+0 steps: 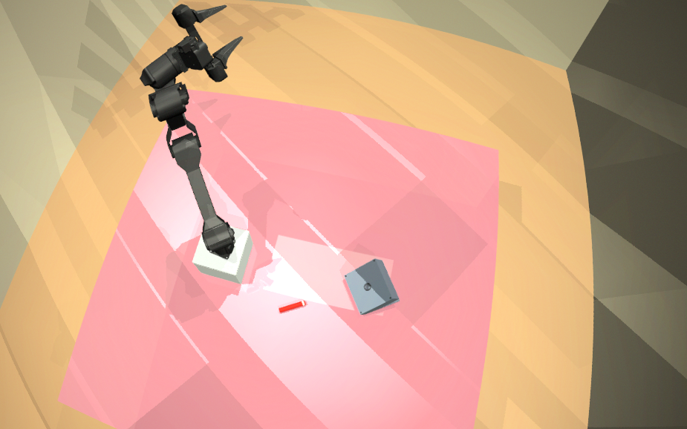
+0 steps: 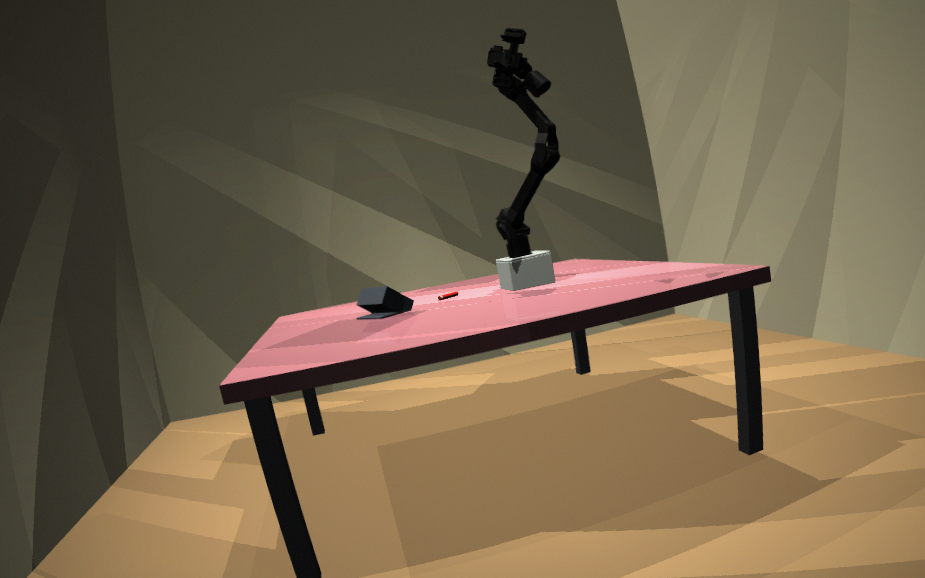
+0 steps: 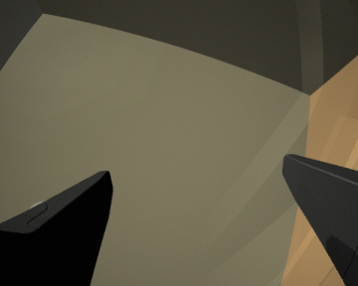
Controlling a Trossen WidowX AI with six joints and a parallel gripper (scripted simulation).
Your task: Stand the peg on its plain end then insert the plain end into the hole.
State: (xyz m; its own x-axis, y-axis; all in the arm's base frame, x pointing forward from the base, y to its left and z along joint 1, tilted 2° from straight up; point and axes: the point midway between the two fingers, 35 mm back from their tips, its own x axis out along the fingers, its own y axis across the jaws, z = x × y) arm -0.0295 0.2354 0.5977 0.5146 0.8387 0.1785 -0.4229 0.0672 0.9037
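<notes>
Now: the red peg 69 cm below my gripper tip, 34 cm to the right of it and 25 cm ahead of it. Round my gripper tip: grey sloped panel (66 cm below, 43 cm ahead, 22 cm to the right).
</notes>
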